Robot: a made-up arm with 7 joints.
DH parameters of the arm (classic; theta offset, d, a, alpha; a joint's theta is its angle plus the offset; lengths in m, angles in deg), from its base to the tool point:
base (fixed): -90 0.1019 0 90
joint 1: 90 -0.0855 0.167 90
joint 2: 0 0.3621 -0.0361 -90
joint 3: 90 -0.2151 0.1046 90
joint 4: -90 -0.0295 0.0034 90
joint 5: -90 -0.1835 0.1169 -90
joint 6: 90 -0.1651 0.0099 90
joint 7: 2.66 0 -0.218 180
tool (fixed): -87.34 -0.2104 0 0
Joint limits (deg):
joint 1: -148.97..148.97
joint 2: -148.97..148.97
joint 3: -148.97..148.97
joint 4: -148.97..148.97
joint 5: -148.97..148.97
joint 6: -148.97..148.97
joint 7: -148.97..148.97
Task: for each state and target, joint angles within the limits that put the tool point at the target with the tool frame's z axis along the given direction. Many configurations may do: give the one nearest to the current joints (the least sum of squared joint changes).
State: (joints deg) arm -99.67 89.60 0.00 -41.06 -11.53 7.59 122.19
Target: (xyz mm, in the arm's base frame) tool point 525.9 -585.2 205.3 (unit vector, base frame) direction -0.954 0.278 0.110
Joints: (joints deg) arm -93.10 94.36 12.65 -58.67 0.37 14.02 129.34
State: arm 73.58 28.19 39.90 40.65 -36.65 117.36 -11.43
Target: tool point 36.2 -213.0 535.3 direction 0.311 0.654 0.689
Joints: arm 89.19 43.41 63.44 62.70 -19.27 121.13 -7.81
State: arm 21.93 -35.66 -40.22 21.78 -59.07 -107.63 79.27
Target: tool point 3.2 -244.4 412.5 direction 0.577 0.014 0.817
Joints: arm 17.42 -32.04 -82.90 -1.11 -8.96 -69.30 39.99
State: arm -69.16 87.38 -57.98 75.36 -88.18 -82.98 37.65
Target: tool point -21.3 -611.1 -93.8 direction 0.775 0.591 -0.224
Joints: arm -37.16 114.29 -87.12 90.83 -51.79 -125.55 12.19
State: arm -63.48 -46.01 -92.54 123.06 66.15 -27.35 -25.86
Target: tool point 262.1 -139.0 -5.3 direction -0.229 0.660 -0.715
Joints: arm -92.92 -49.80 -67.71 148.97 56.03 -32.12 -34.79
